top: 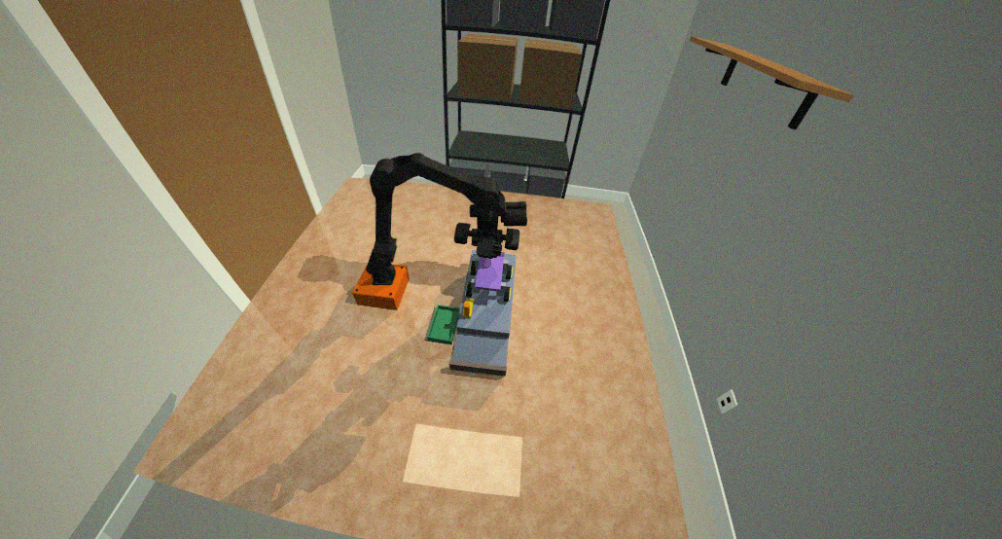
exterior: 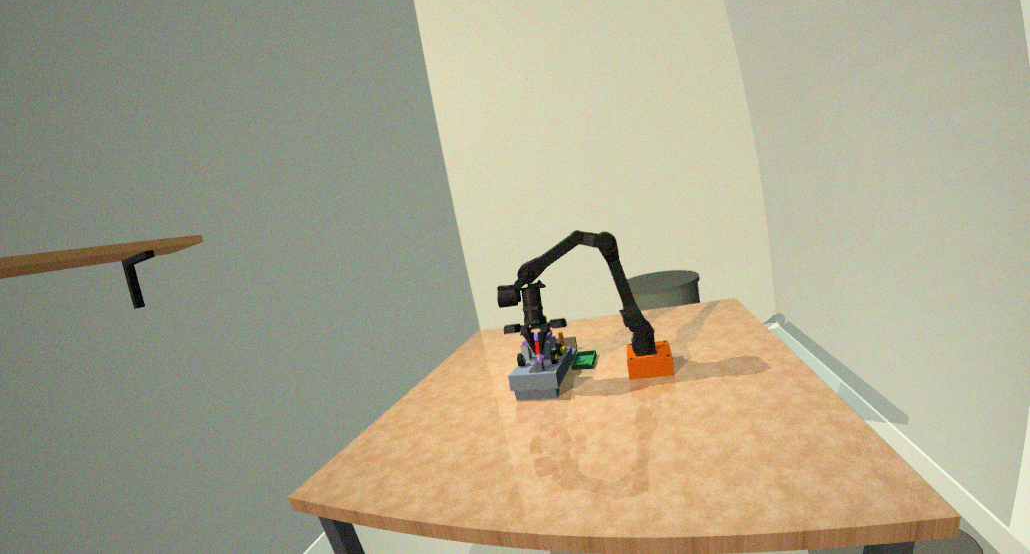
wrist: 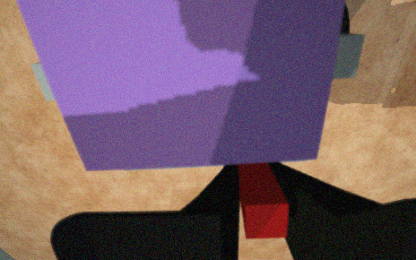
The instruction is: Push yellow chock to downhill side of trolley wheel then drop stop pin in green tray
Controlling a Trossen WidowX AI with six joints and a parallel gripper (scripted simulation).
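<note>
My gripper tip is now 6 cm past the yellow chock, 18 cm to the left of it and 5 cm above it. Round my gripper tip: red-headed stop pin: right at my gripper tip; purple trolley: 1 cm ahead, 9 cm to the right, 2 cm below; grey ramp: 1 cm ahead, 10 cm to the right, 9 cm below.
</note>
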